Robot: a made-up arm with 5 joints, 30 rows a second.
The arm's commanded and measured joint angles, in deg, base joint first. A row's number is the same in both.
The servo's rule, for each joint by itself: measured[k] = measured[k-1] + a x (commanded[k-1-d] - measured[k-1]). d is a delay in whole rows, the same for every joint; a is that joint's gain. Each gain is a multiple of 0.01, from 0.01 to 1. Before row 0 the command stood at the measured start. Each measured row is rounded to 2 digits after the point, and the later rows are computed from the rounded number. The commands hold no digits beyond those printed.
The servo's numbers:
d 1
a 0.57 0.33 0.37 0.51 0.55
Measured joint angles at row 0:
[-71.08 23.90 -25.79 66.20 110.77]
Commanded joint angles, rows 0 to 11:
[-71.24 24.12 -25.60 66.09 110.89]
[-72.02 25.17 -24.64 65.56 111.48]
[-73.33 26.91 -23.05 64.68 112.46]
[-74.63 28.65 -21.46 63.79 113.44]
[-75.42 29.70 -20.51 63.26 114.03]
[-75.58 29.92 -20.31 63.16 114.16]
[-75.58 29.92 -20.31 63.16 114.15]
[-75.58 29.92 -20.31 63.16 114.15]
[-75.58 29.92 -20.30 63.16 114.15]
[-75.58 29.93 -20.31 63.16 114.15]
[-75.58 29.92 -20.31 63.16 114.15]
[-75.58 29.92 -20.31 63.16 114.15]
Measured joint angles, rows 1 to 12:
[-71.08 23.90 -25.79 66.20 110.77]
[-71.17 23.97 -25.72 66.14 110.84]
[-71.65 24.37 -25.32 65.84 111.19]
[-72.61 25.21 -24.48 65.25 111.89]
[-73.76 26.35 -23.36 64.51 112.74]
[-74.71 27.46 -22.31 63.87 113.45]
[-75.21 28.27 -21.57 63.51 113.84]
[-75.42 28.81 -21.10 63.33 114.01]
[-75.51 29.18 -20.81 63.24 114.09]
[-75.55 29.42 -20.62 63.20 114.12]
[-75.57 29.59 -20.51 63.18 114.14]
[-75.58 29.70 -20.44 63.17 114.15]

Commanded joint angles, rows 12 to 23:
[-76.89 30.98 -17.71 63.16 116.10]
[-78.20 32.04 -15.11 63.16 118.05]
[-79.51 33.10 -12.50 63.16 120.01]
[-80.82 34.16 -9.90 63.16 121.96]
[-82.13 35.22 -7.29 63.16 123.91]
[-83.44 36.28 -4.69 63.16 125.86]
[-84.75 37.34 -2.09 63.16 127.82]
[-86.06 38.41 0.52 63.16 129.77]
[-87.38 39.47 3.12 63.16 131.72]
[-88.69 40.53 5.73 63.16 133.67]
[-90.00 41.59 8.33 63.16 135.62]
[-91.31 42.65 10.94 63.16 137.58]
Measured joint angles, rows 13 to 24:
[-75.58 29.77 -20.39 63.16 114.15]
[-76.33 30.17 -19.40 63.16 115.22]
[-77.40 30.79 -17.81 63.16 116.78]
[-78.60 31.55 -15.85 63.16 118.56]
[-79.87 32.41 -13.65 63.16 120.43]
[-81.16 33.34 -11.30 63.16 122.34]
[-82.46 34.31 -8.85 63.16 124.28]
[-83.77 35.31 -6.35 63.16 126.23]
[-85.08 36.33 -3.81 63.16 128.18]
[-86.39 37.37 -1.25 63.16 130.13]
[-87.70 38.41 1.33 63.16 132.08]
[-89.01 39.46 3.92 63.16 134.03]

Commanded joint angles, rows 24 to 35:
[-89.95 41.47 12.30 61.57 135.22]
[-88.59 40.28 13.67 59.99 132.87]
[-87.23 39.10 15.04 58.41 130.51]
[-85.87 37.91 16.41 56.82 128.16]
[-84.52 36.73 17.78 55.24 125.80]
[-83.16 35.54 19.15 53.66 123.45]
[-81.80 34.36 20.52 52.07 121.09]
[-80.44 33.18 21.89 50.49 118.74]
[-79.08 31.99 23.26 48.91 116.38]
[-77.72 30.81 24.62 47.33 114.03]
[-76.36 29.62 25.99 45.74 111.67]
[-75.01 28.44 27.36 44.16 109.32]
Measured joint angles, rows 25 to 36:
[-90.32 40.51 6.52 63.16 135.98]
[-90.11 40.83 8.66 62.35 135.56]
[-89.24 40.65 10.51 61.15 134.08]
[-88.09 40.14 12.19 59.75 132.12]
[-86.82 39.40 13.75 58.26 129.94]
[-85.51 38.52 15.24 56.72 127.66]
[-84.17 37.54 16.69 55.16 125.34]
[-82.82 36.49 18.11 53.58 123.00]
[-81.46 35.40 19.51 52.00 120.66]
[-80.10 34.27 20.90 50.42 118.31]
[-78.74 33.13 22.28 48.84 115.96]
[-77.38 31.97 23.65 47.26 113.60]

